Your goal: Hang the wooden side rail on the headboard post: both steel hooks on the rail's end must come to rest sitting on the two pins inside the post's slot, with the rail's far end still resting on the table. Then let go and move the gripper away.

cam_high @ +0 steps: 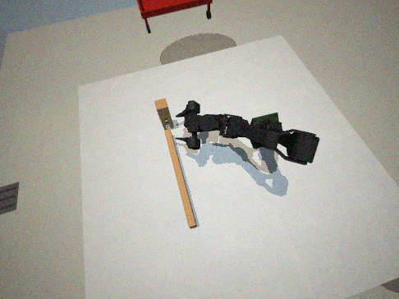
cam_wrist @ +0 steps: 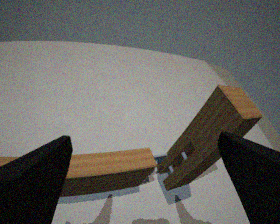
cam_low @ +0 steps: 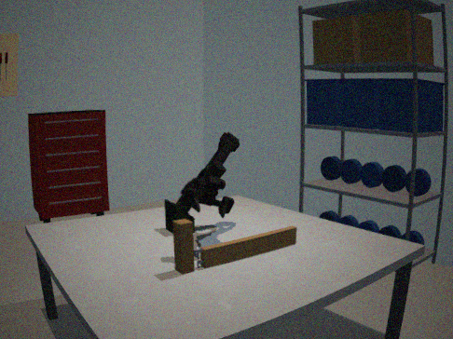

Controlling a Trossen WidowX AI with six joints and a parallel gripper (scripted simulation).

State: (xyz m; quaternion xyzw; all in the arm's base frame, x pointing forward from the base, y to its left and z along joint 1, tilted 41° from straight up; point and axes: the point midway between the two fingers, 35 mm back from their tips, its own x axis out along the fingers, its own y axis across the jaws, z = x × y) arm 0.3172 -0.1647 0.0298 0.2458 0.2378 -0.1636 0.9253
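The headboard post lies 140 mm to the right of my gripper tip, 90 mm below it and 20 mm ahead of it.
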